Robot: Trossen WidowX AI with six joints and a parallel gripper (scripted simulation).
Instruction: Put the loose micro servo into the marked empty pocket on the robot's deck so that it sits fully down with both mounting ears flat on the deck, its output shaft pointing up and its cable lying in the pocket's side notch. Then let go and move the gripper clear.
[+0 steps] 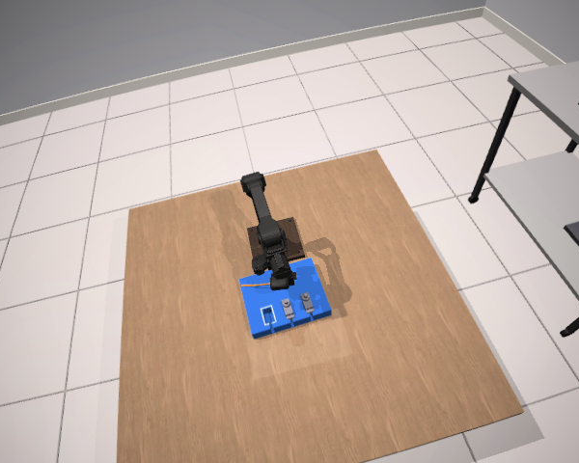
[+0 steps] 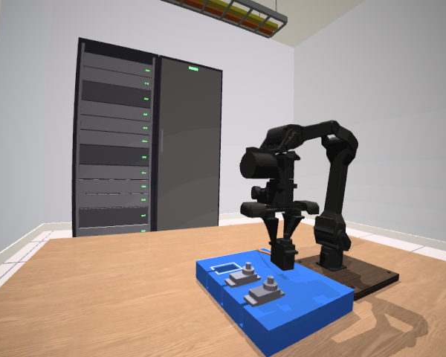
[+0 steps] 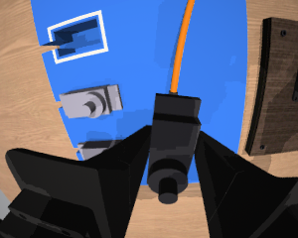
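Now: gripper tip 10 cm above the deck, 1 cm to the left of it and 1 cm past it.
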